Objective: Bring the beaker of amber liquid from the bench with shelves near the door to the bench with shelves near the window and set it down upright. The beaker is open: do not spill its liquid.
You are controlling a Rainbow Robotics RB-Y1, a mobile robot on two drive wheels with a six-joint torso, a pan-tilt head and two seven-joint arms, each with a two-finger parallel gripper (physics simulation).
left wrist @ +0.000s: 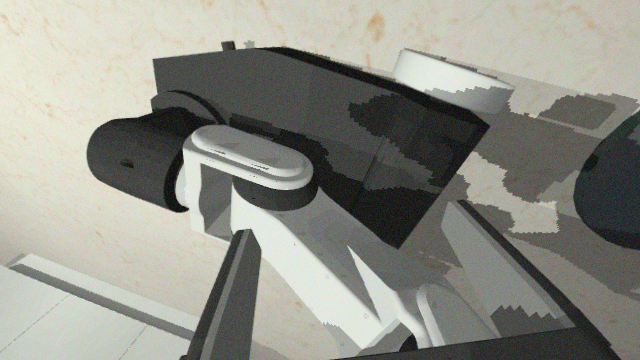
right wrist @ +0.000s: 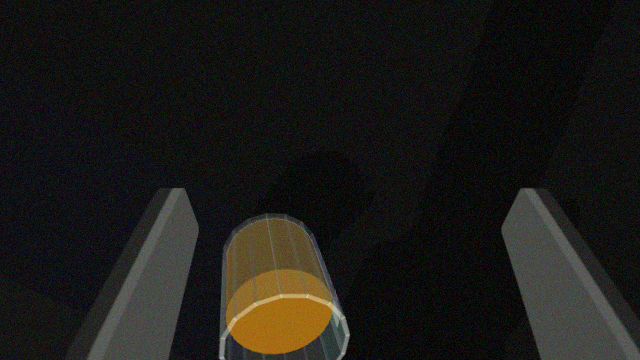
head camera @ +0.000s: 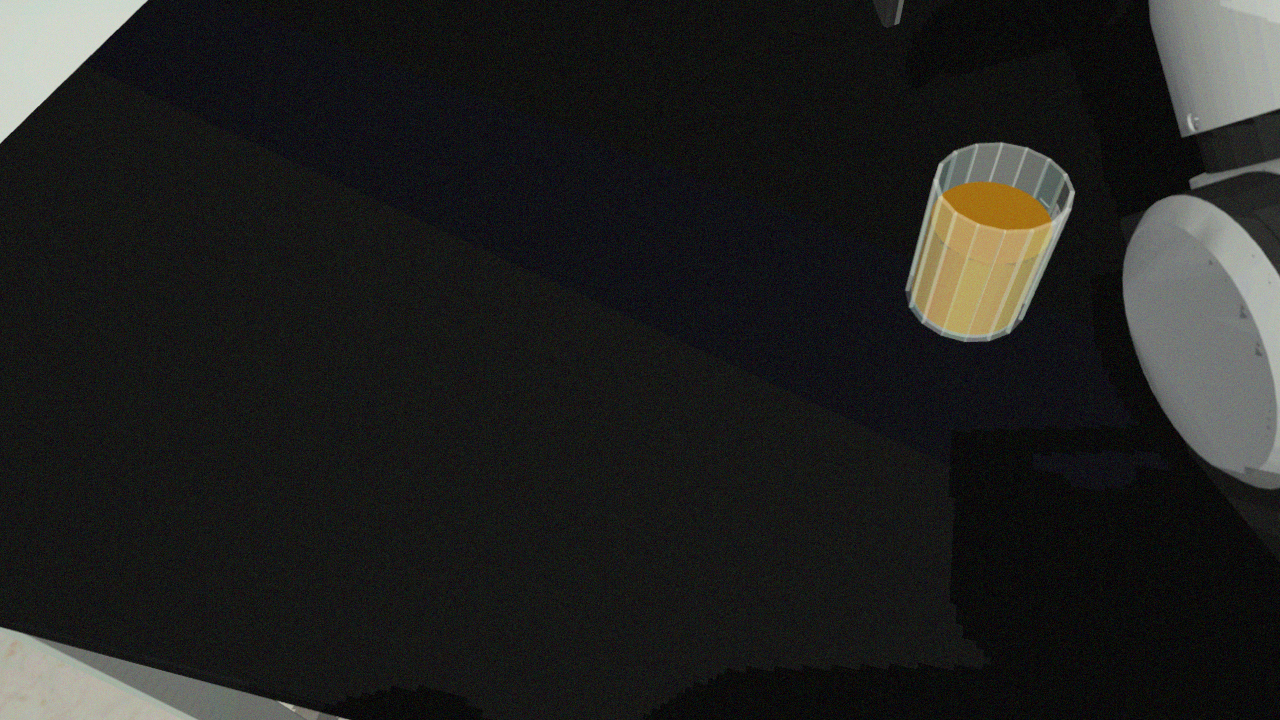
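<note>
The beaker of amber liquid (head camera: 984,277) (right wrist: 280,325) stands upright on the black bench top (head camera: 447,447), at the upper right of the head view. My right gripper (right wrist: 350,208) is open and empty. In the right wrist view the beaker shows low in the gap between its fingers, nearer the finger at the picture's left, with its open rim towards the camera. One fingertip shows at the top edge of the head view. My left gripper (left wrist: 349,227) is open and empty, with the robot's own body behind it. The bench near the window cannot be made out.
My right arm (head camera: 1199,340) fills the right edge of the head view, close beside the beaker. The bench's edges show at the upper left and lower left. The left wrist view shows the robot's dark base (left wrist: 310,100), a marbled floor (left wrist: 100,60) and a pale panelled surface (left wrist: 65,320).
</note>
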